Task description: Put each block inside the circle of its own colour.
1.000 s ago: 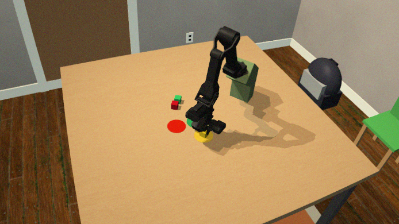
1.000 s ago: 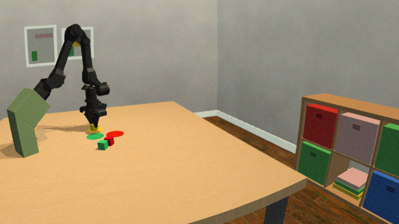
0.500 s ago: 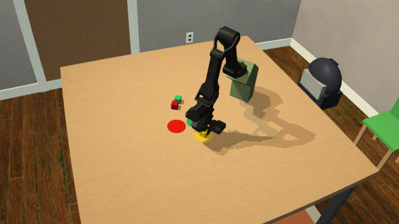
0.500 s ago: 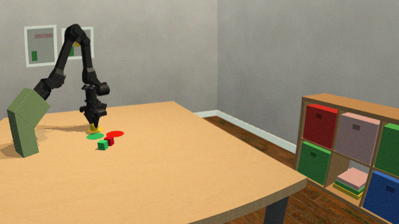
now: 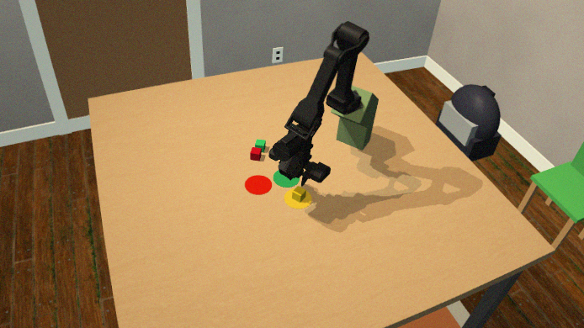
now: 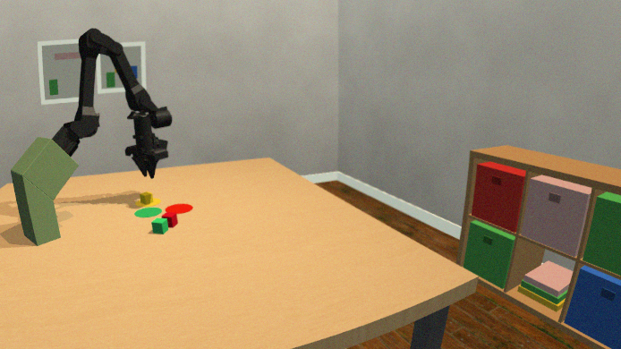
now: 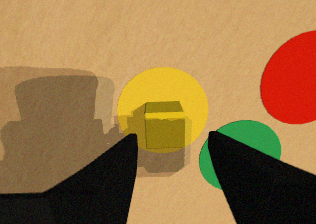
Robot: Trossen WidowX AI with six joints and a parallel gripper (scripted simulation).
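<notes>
Now: the red block 13 cm ahead of my hand, 20 cm to the right of it and 10 cm below it. The rest, counted from my hand: green circle (3 cm ahead, 10 cm to the right, 12 cm below); yellow circle (1 cm behind, 1 cm to the right, 12 cm below); yellow block (1 cm behind, 1 cm to the right, 10 cm below).
</notes>
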